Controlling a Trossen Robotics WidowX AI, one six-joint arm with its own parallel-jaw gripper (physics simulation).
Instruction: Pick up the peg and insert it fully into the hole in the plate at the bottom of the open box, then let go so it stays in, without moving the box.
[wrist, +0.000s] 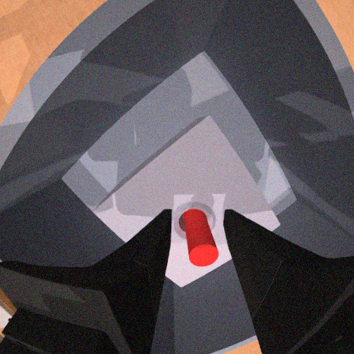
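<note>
The red peg (199, 235) stands a little tilted in the wrist view, its bright round top toward the lower edge. Its far end is at the hole (212, 219) in the pale plate (170, 165), and a dark sliver of the hole shows to its left. How deep it sits cannot be told exactly. My gripper (197, 215) has its two black fingers on either side of the peg, with a gap on each side, so it is open and not holding it. The plate lies at the bottom of the grey open box (245, 40).
The box's dark sloping walls surround the plate on the visible sides, and its lighter rim (60, 65) curves across the upper left. Orange-brown table top (30, 25) shows outside the box. The black fingers hide parts of the lower walls.
</note>
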